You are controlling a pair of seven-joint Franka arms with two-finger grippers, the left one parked.
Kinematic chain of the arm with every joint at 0, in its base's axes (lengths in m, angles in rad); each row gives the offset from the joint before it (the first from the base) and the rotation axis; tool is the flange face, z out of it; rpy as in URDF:
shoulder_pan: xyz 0 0 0.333 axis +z
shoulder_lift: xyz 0 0 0 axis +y
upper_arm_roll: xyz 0 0 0.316 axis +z
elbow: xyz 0.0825 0 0 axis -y
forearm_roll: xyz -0.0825 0 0.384 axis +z
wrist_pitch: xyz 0 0 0 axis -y
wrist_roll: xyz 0.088 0 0 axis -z
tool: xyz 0 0 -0.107 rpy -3.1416 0 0
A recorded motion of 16 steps. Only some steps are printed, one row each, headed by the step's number.
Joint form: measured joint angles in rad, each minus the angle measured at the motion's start. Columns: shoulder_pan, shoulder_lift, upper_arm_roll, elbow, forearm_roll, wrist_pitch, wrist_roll.
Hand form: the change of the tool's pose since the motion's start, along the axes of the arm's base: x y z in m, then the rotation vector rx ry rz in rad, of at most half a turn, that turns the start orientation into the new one. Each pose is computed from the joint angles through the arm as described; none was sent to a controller.
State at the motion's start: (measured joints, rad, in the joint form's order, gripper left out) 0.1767 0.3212 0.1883 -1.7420 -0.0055 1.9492 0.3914
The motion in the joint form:
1: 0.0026 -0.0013 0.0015 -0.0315 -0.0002 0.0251 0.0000
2: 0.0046 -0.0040 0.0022 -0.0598 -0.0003 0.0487 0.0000
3: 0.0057 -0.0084 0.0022 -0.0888 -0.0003 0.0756 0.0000
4: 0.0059 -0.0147 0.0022 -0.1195 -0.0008 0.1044 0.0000
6: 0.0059 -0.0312 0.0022 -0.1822 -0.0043 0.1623 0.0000
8: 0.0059 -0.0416 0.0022 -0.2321 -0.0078 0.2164 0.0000
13: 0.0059 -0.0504 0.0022 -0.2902 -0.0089 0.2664 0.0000
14: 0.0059 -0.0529 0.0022 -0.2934 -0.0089 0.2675 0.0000
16: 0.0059 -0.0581 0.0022 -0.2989 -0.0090 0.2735 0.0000
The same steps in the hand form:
1: -0.0052 0.0015 -0.0115 -0.0016 0.0047 0.0046
2: -0.0099 0.0023 -0.0207 -0.0026 0.0065 0.0077
3: -0.0143 0.0020 -0.0288 -0.0025 0.0041 0.0091
4: -0.0189 0.0011 -0.0364 -0.0023 -0.0004 0.0098
6: -0.0290 -0.0015 -0.0495 -0.0035 -0.0132 0.0125
8: -0.0368 -0.0035 -0.0607 -0.0024 -0.0283 0.0148
13: -0.0479 -0.0066 -0.0764 -0.0040 -0.0296 0.0165
14: -0.0487 -0.0069 -0.0762 -0.0043 -0.0301 0.0166
16: -0.0496 -0.0071 -0.0750 -0.0032 -0.0357 0.0167

